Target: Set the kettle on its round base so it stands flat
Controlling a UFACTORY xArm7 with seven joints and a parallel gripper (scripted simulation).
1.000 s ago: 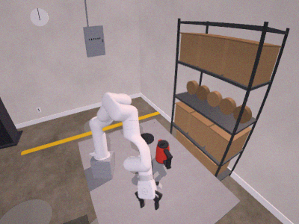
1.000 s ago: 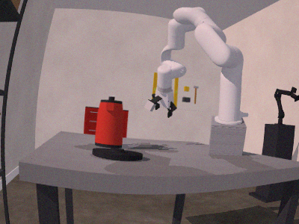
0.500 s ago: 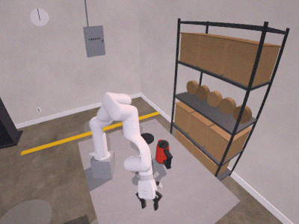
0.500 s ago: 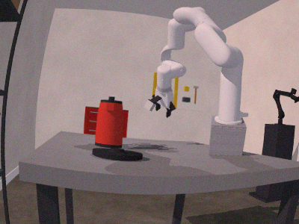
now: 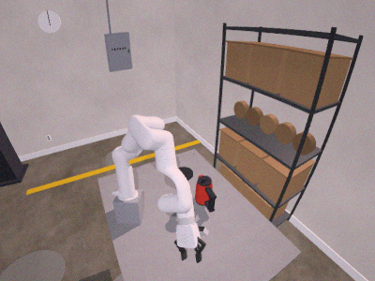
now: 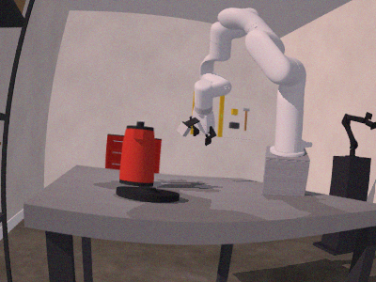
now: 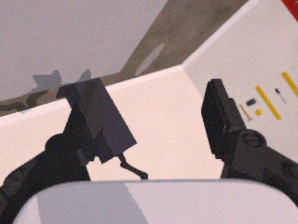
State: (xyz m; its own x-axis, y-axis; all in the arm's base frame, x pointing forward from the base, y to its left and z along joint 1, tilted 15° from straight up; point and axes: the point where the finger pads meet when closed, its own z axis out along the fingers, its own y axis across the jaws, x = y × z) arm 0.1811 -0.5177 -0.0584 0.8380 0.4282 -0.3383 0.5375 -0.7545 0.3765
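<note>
Right now the red kettle is 280 mm ahead of my hand, 380 mm to the left of it and 90 mm below it. Also, from my hand: black round base 260 mm ahead, 710 mm to the left, 180 mm below.
</note>
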